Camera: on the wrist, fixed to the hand. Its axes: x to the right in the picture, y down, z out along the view.
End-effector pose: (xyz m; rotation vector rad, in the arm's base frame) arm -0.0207 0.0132 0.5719 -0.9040 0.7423 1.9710
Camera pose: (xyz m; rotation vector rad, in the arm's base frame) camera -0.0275 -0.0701 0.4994 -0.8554 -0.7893 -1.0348
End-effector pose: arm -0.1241 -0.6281 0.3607 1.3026 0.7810 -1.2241
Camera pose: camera -0.0648 -0.5401 0.3291 0.7486 -1.4724 1.0863
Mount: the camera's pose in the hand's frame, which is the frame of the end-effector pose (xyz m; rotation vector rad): 0.0251 0.0343 -0.1022 0.1361 -0.3471 3.0414
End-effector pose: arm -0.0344 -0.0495 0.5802 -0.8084 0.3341 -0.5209
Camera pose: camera -0.0513 -0.1047 0.4858 0.4059 0.7375 2.3516
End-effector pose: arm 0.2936 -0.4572 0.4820 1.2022 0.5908 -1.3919
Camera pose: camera 0.3626 -0.3854 0.4336 0.5240 -1.3560 1.0872
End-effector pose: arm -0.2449 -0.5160 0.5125 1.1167 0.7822 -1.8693
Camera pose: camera -0.1809 -0.4576 0.4436 0.5612 -1.0968 0.6663
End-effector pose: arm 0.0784 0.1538 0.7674 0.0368 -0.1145 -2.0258
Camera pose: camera 0.1058 0.1096 0.6697 -0.2512 -0.2408 1.0326
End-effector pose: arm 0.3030 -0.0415 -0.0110 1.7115 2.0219 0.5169
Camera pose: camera 0.2713 -0.0112 0.0906 -2.2764 1.7572 -0.3576
